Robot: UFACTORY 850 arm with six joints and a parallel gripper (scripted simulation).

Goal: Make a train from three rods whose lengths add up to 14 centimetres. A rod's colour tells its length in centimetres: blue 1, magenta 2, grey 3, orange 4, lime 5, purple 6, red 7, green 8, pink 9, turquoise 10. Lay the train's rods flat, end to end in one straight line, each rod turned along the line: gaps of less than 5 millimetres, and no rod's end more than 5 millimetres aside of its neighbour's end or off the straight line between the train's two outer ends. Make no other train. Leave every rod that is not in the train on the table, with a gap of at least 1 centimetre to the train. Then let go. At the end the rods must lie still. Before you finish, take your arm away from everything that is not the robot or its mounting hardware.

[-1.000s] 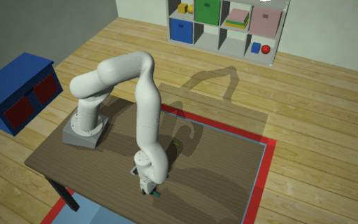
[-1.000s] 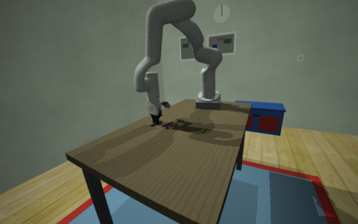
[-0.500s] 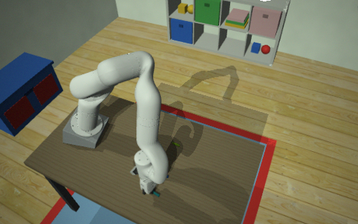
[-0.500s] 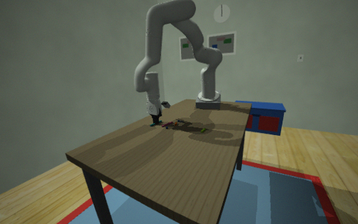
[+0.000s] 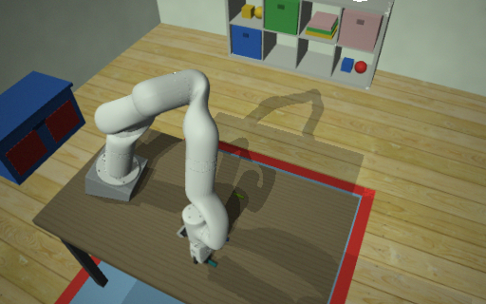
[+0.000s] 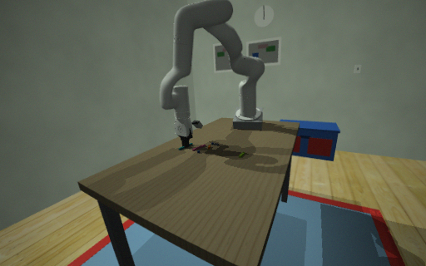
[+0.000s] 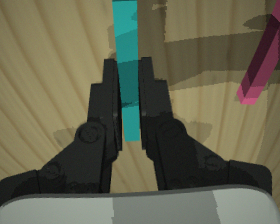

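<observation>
The grey rod lies 160 mm to the left of my hand, 70 mm behind it and 20 mm below it. From my hand the other things lie so: pink rod (80 mm to the left, 20 mm below); turquoise rod (20 mm below); orange rod (140 mm to the left, 20 mm below, 20 mm behind).
</observation>
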